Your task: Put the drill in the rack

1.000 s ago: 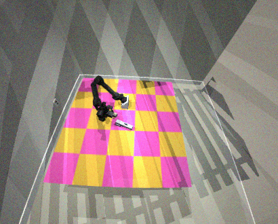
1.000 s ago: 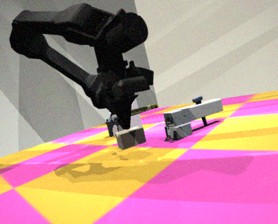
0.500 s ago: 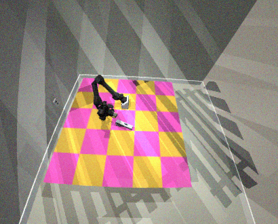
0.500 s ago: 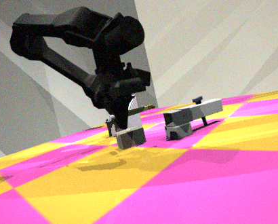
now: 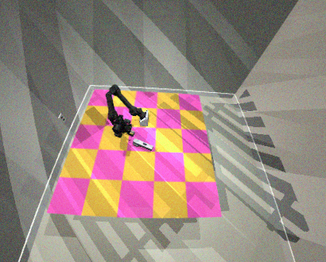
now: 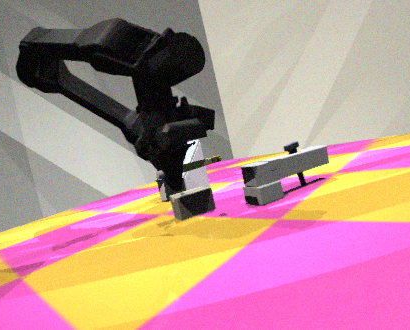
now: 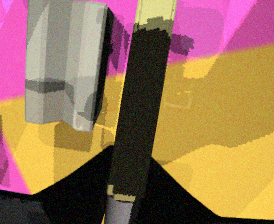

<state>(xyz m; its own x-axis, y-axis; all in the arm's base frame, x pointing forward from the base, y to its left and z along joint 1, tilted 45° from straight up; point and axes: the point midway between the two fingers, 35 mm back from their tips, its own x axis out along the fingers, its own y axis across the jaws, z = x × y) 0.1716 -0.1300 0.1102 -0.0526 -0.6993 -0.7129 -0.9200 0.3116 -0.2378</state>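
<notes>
Right now my gripper tip is 20 mm past the grey-brown block, 50 mm to the right of it and 40 mm above it. Also, from my gripper tip: dark key (120 mm ahead, 200 mm to the left); housing block (110 mm ahead, 170 mm to the left, 20 mm below); drill (10 mm ahead, 30 mm to the left, 30 mm above).
</notes>
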